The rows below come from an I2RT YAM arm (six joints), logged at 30 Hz.
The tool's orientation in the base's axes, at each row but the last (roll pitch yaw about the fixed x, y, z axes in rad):
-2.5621, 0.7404, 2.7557
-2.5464, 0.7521, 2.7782
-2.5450, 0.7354, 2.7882
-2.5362, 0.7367, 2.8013
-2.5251, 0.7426, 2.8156
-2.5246, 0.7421, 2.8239
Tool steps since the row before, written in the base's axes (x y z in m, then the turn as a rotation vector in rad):
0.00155, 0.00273, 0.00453, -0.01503, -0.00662, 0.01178
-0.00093, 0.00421, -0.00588, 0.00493, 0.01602, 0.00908
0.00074, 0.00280, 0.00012, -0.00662, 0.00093, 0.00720
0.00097, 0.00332, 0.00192, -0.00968, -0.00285, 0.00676
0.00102, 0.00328, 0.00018, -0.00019, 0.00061, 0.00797
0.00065, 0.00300, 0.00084, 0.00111, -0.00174, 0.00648
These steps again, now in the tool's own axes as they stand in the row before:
-0.00336, 0.00092, -0.00427, 0.00049, -0.01885, -0.00727
0.00574, 0.00449, 0.00020, -0.00541, 0.00972, -0.01548
0.00012, 0.00223, -0.00185, 0.00001, -0.00664, -0.00725
-0.00115, 0.00196, -0.00324, 0.00151, -0.01084, -0.00527
-0.00006, 0.00269, -0.00214, -0.00511, -0.00312, -0.00530
-0.00033, 0.00201, -0.00245, -0.00556, -0.00320, -0.00226

